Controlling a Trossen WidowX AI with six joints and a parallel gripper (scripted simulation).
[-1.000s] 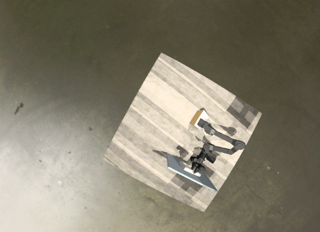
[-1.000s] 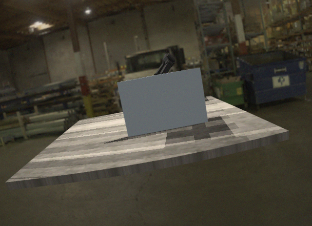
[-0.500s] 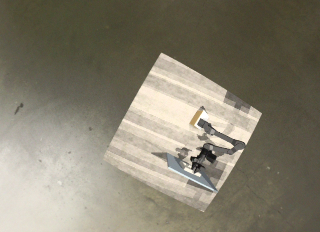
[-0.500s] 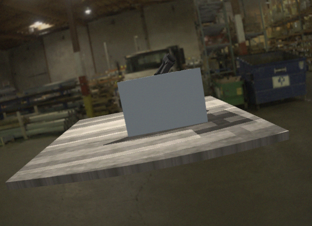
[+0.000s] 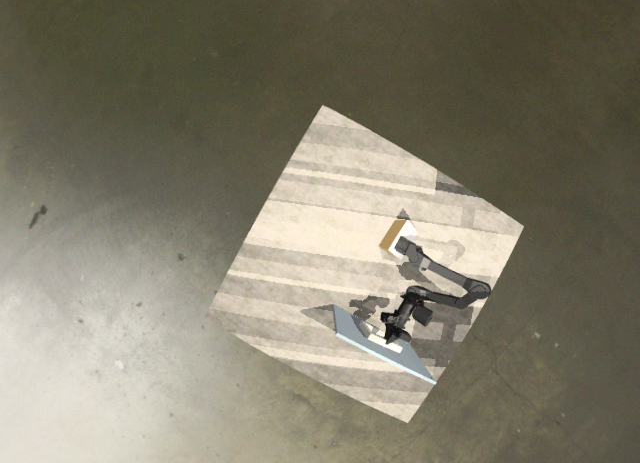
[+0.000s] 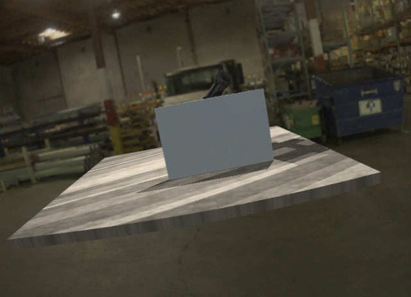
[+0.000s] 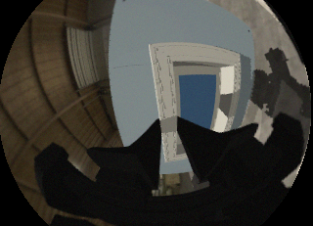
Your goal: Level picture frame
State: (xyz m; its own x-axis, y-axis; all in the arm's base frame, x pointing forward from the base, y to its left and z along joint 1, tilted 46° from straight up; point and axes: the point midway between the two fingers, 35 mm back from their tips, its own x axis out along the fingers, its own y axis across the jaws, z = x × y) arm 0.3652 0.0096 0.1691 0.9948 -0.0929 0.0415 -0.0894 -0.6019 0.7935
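Right now the picture frame is 50 mm below my gripper tip, 10 mm to the right of it and 10 mm ahead of it. Round my gripper tip: pale blue wall panel: 70 mm below, 20 mm ahead.
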